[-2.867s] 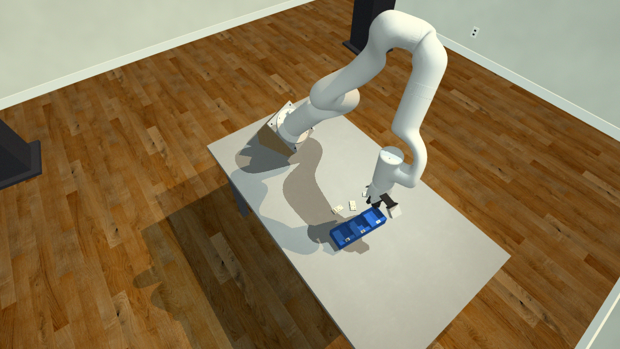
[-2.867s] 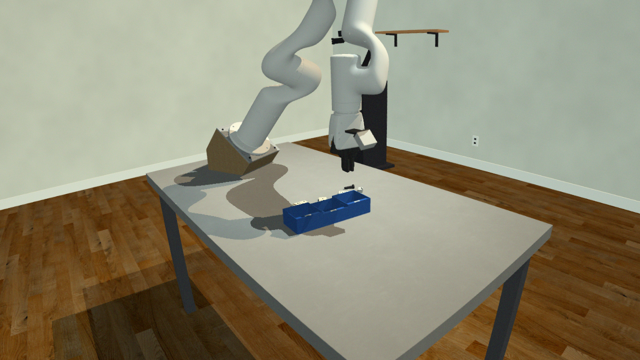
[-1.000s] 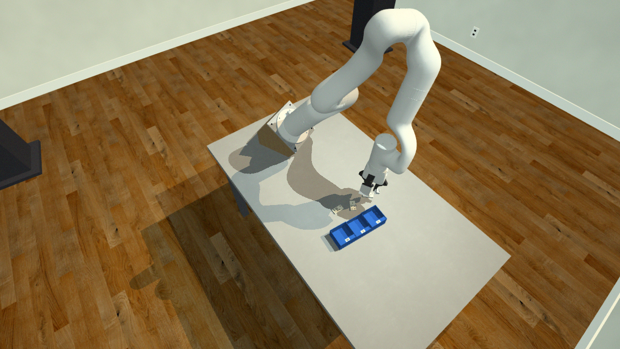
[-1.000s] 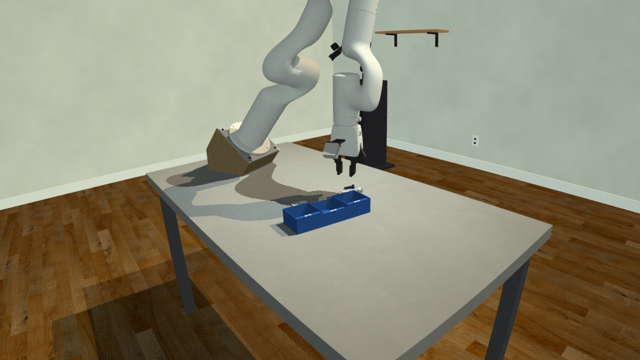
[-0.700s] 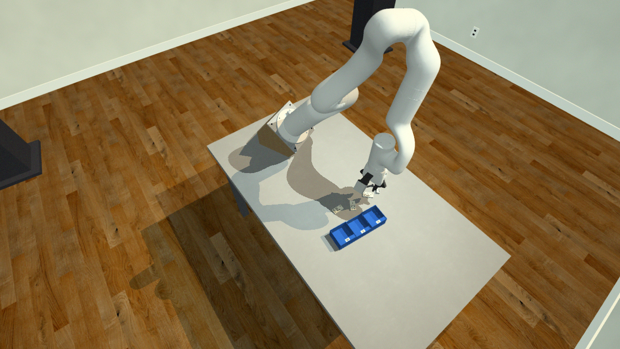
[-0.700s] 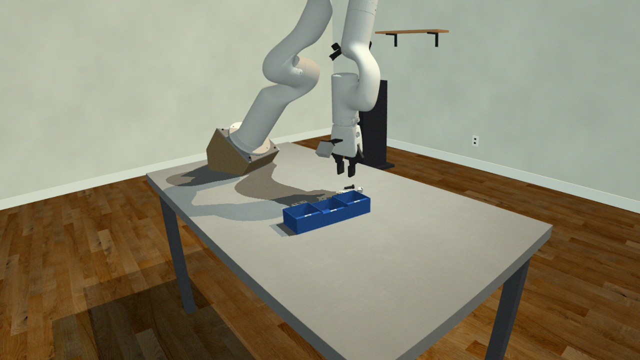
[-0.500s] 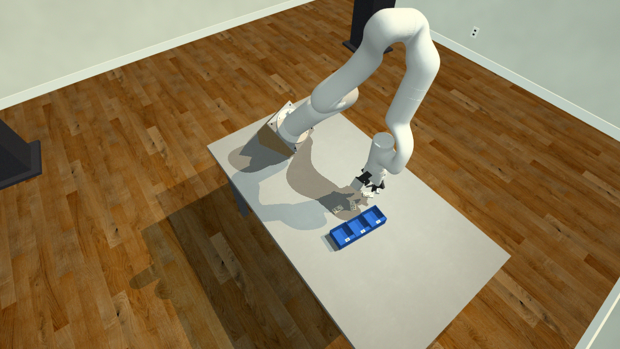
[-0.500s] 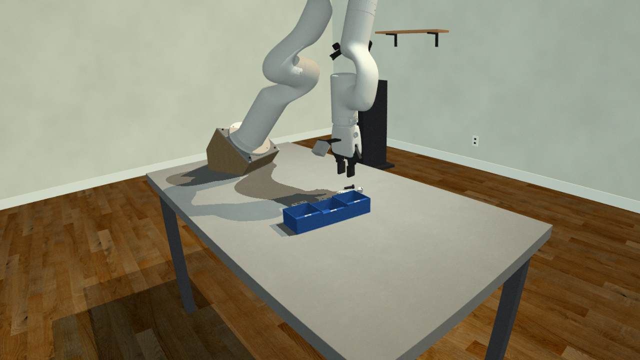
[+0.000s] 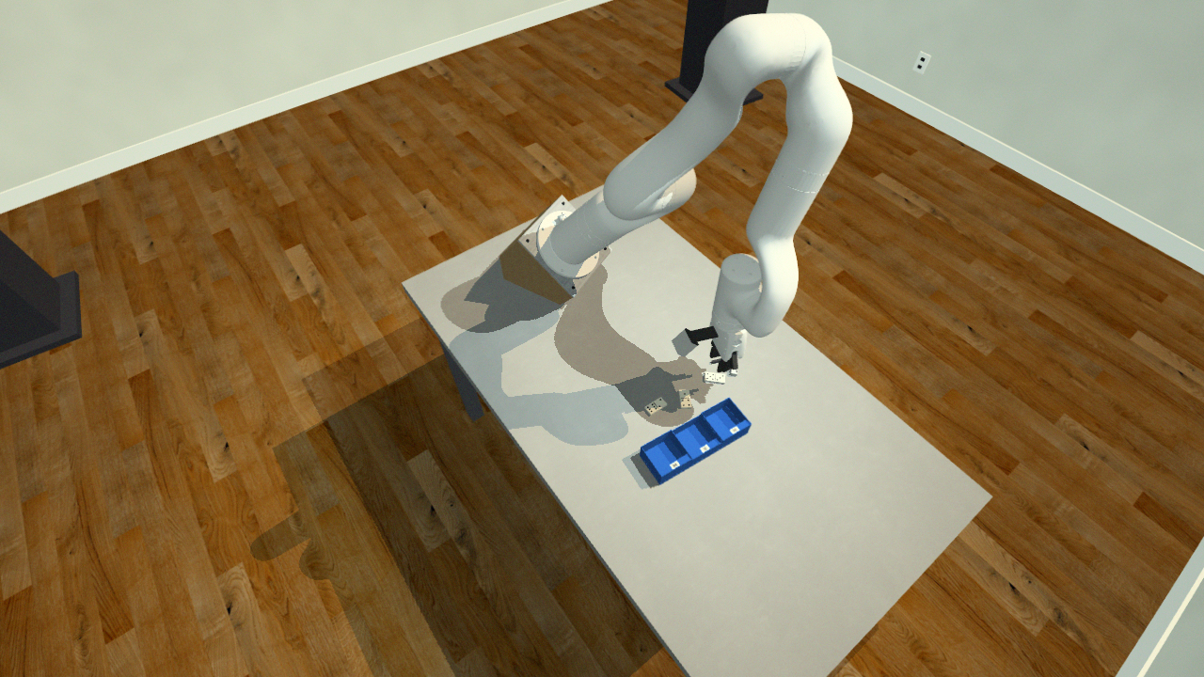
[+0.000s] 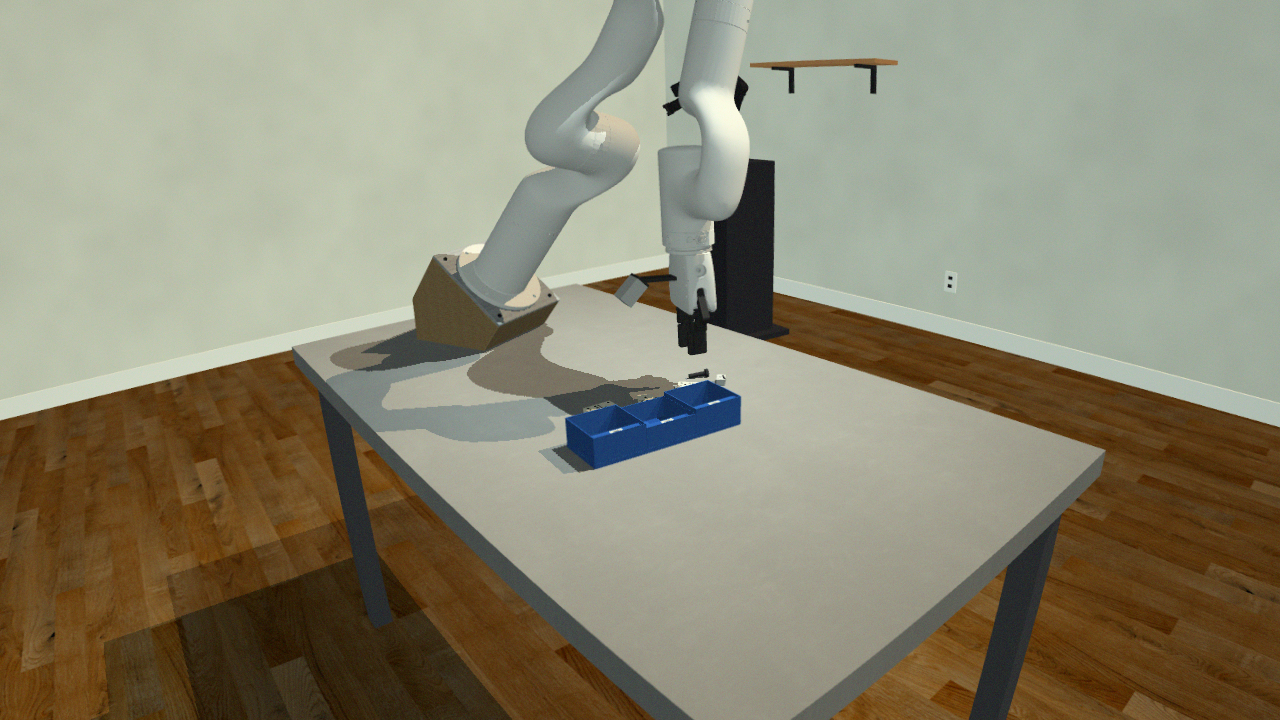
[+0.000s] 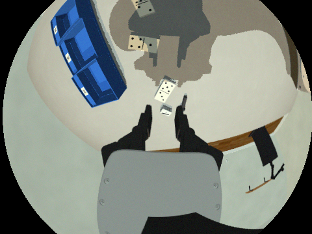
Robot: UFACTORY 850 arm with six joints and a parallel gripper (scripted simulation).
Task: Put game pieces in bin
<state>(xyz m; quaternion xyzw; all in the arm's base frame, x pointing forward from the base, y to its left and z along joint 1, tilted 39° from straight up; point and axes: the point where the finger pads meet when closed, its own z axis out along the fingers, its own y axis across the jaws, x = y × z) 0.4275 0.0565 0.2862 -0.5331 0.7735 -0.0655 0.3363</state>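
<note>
Right now the white domino is 80 mm below my hand. Round my hand: blue three-part bin 120 mm ahead, 150 mm to the right, 70 mm below; white part 10 mm ahead, 60 mm to the left, 80 mm below; black bolt 30 mm behind, 50 mm to the left, 80 mm below.
</note>
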